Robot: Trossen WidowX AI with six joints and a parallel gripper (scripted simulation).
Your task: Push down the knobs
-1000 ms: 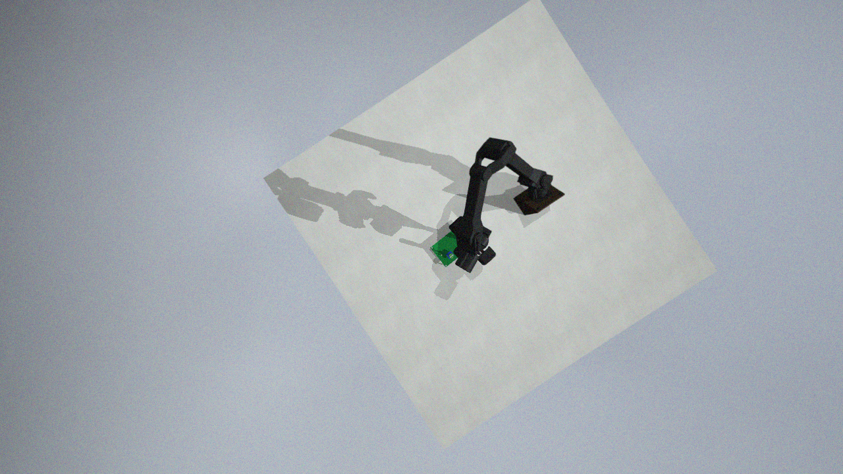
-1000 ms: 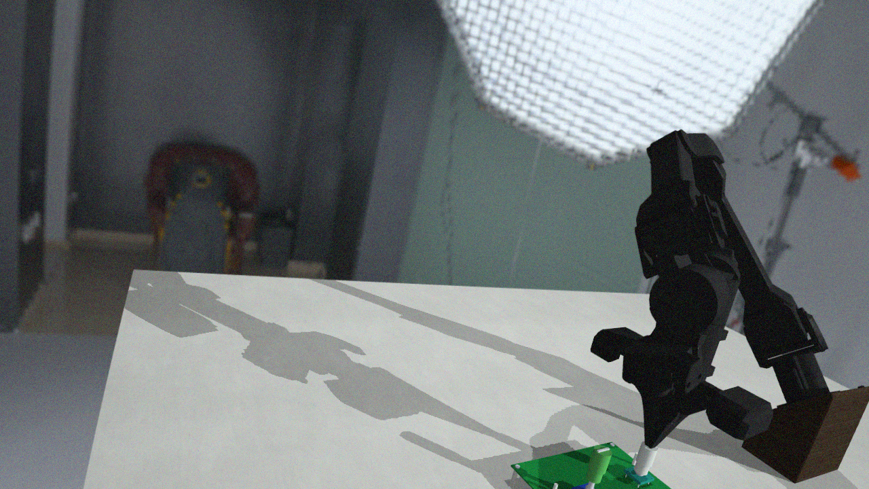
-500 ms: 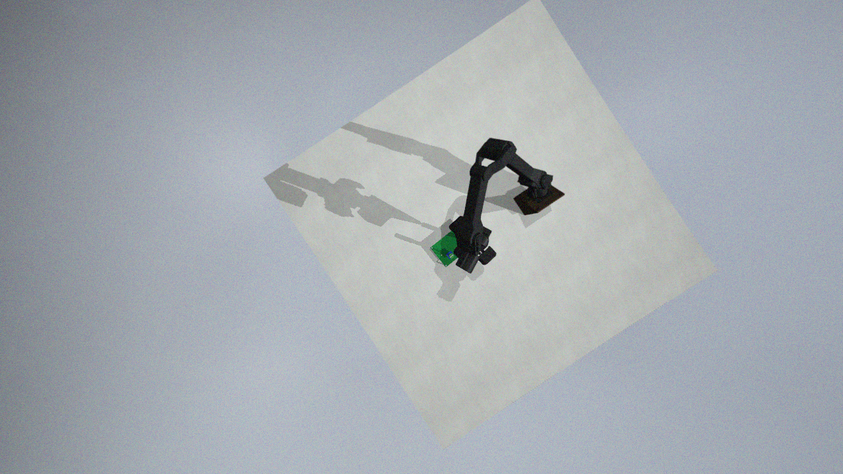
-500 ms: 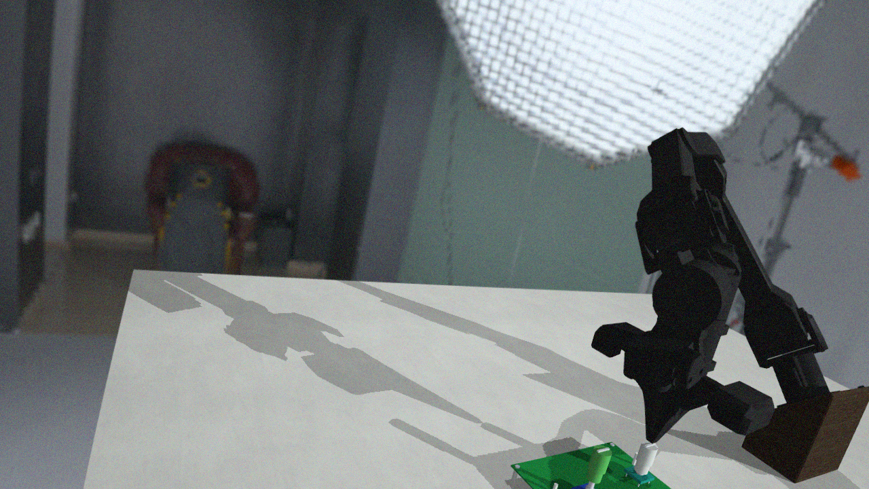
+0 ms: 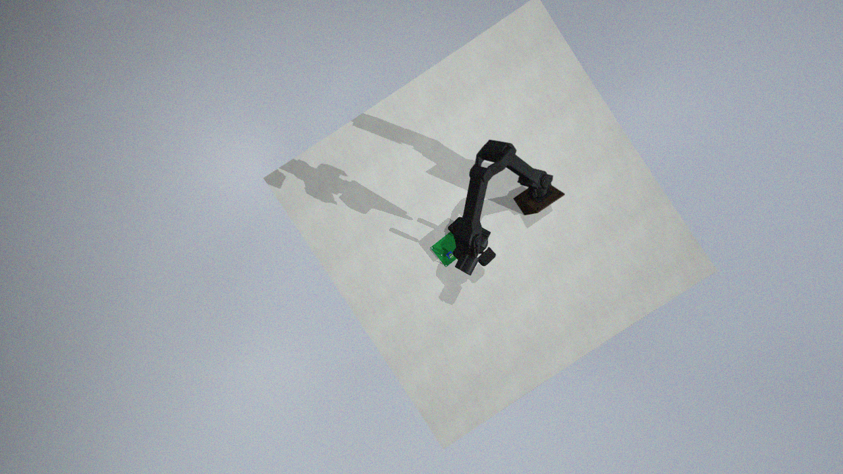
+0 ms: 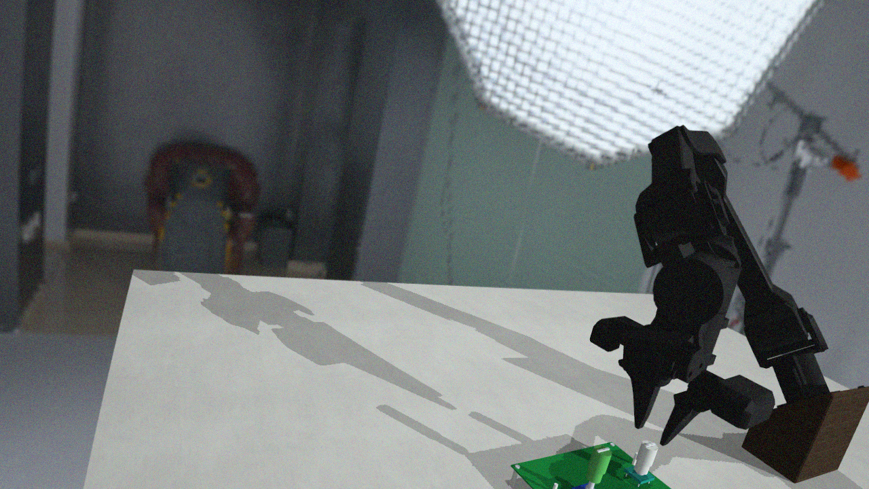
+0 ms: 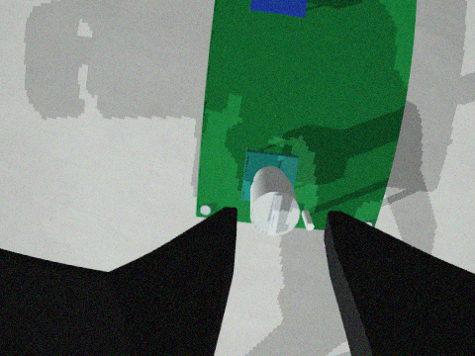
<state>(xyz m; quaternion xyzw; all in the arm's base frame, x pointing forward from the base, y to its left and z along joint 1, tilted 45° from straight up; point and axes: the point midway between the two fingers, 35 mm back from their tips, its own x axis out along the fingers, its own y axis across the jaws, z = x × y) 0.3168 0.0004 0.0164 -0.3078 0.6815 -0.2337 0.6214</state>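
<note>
Right now my gripper tip is 3 cm above the white knob. From my gripper tip the other things lie so: green knob: 8 cm ahead, 1 cm to the left, 1 cm below.
</note>
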